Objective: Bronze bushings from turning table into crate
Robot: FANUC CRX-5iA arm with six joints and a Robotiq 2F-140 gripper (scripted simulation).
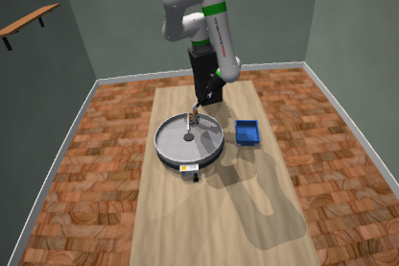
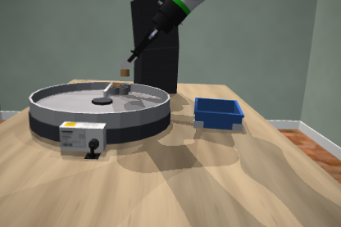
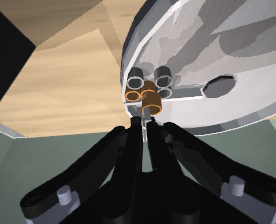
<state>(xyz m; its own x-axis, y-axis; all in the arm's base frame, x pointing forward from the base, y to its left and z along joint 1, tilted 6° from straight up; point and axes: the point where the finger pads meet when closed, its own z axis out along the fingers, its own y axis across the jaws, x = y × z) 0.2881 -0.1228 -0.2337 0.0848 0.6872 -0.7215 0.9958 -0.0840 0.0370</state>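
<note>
The blue crate lies 29 cm to the left of my hand, 17 cm ahead of it and 14 cm below it.
</note>
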